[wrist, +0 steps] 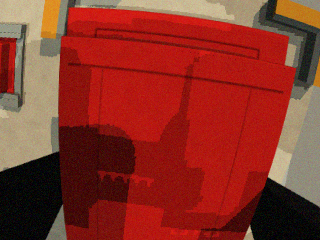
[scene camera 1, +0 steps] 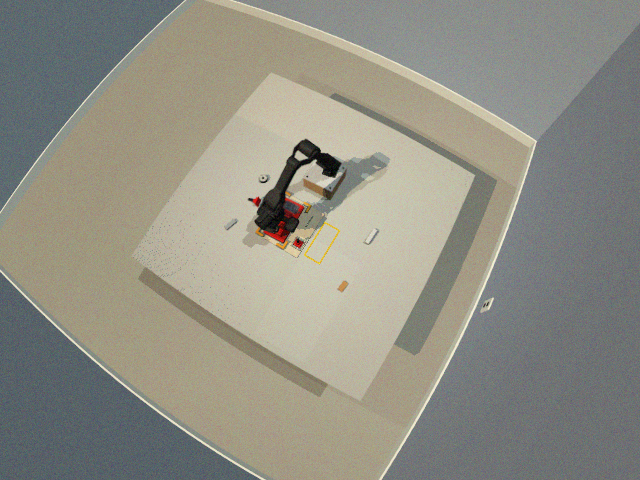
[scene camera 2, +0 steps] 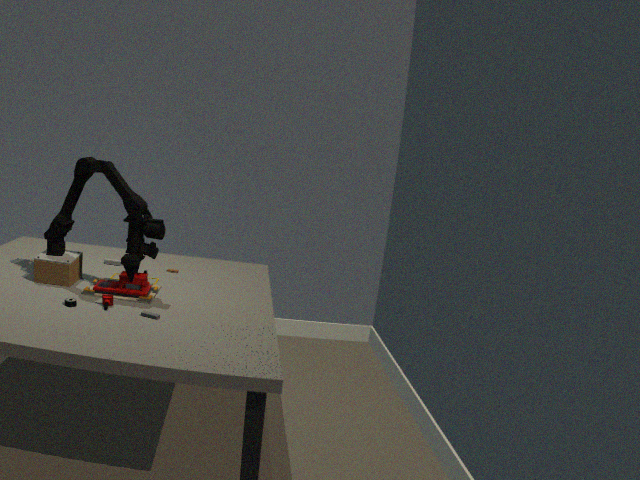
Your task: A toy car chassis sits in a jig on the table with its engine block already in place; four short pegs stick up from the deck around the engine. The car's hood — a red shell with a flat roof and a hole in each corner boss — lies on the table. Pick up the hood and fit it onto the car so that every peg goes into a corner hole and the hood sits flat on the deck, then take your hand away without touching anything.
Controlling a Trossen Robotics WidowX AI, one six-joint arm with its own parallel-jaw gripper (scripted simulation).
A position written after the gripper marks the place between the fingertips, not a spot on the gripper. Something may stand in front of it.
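Visible as the gripper (scene camera 2: 133,278) and again as the gripper (wrist: 161,174), the robot's gripper carries a red hood (wrist: 151,133).
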